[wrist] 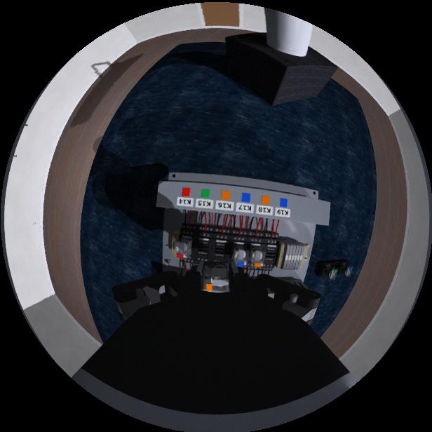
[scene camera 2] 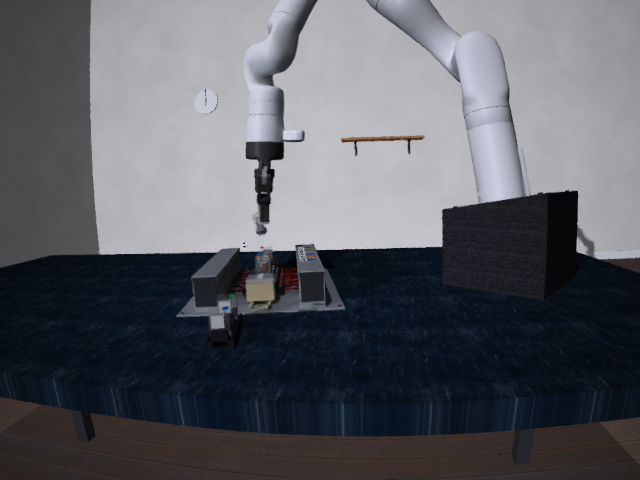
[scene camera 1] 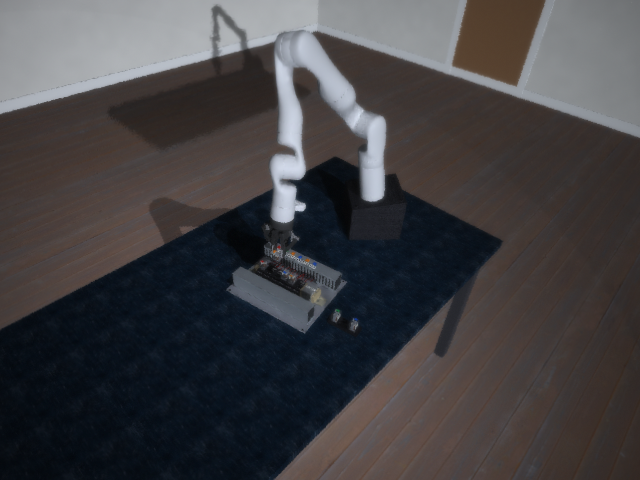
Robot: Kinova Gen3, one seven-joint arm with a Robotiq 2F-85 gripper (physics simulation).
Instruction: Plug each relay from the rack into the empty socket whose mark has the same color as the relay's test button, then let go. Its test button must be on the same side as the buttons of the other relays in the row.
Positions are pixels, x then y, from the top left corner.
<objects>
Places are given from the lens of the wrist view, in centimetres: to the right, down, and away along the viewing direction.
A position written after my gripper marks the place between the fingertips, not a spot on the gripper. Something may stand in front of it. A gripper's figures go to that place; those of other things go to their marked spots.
my gripper (wrist: 216, 269): 0, 6, 16
base plate (wrist: 182, 177): -7, -8, 28
</objects>
